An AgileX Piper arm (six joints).
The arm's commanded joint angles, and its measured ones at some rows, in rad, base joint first. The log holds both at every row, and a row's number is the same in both.
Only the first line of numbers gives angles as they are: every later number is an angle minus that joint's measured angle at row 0.
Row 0, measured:
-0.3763, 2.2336, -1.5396, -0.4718, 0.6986, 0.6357
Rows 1 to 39, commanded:
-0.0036, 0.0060, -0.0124, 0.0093, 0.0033, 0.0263
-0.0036, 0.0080, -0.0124, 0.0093, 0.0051, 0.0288
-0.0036, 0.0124, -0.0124, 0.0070, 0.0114, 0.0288
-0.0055, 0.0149, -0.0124, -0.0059, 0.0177, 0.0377
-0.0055, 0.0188, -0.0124, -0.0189, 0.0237, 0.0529
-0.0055, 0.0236, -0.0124, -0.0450, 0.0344, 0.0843
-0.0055, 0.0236, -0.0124, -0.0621, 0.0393, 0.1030
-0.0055, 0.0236, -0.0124, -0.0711, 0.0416, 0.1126
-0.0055, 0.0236, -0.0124, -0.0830, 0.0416, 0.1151
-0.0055, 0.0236, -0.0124, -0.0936, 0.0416, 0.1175
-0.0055, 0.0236, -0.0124, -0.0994, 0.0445, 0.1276
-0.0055, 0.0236, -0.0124, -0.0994, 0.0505, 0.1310
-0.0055, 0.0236, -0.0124, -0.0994, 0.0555, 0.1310
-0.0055, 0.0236, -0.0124, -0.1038, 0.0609, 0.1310
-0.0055, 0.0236, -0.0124, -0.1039, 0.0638, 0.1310
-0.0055, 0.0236, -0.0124, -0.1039, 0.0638, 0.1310
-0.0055, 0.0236, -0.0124, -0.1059, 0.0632, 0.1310
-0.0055, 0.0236, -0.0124, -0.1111, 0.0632, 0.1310
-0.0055, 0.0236, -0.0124, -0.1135, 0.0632, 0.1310
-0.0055, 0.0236, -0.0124, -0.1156, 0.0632, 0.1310
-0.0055, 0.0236, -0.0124, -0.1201, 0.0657, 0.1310
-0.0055, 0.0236, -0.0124, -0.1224, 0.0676, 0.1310
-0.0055, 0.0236, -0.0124, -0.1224, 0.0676, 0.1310
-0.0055, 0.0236, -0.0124, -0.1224, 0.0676, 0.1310
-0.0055, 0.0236, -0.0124, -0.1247, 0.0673, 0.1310
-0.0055, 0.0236, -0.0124, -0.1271, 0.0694, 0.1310
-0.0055, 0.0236, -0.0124, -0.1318, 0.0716, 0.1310
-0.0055, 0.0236, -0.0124, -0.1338, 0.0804, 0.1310
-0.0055, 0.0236, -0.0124, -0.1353, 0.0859, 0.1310
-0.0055, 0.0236, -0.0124, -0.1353, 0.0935, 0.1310
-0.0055, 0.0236, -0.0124, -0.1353, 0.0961, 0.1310
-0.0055, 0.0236, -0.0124, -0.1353, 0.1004, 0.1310
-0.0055, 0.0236, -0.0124, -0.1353, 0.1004, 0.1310
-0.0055, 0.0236, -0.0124, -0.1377, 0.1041, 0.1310
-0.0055, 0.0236, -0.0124, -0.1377, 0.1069, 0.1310
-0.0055, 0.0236, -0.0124, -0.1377, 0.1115, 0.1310
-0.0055, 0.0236, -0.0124, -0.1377, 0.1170, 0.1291
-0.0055, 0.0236, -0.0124, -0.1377, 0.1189, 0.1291
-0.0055, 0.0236, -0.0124, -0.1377, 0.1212, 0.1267
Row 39, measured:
0.0000, 0.0203, -0.0119, -0.1171, 0.0676, 0.1275
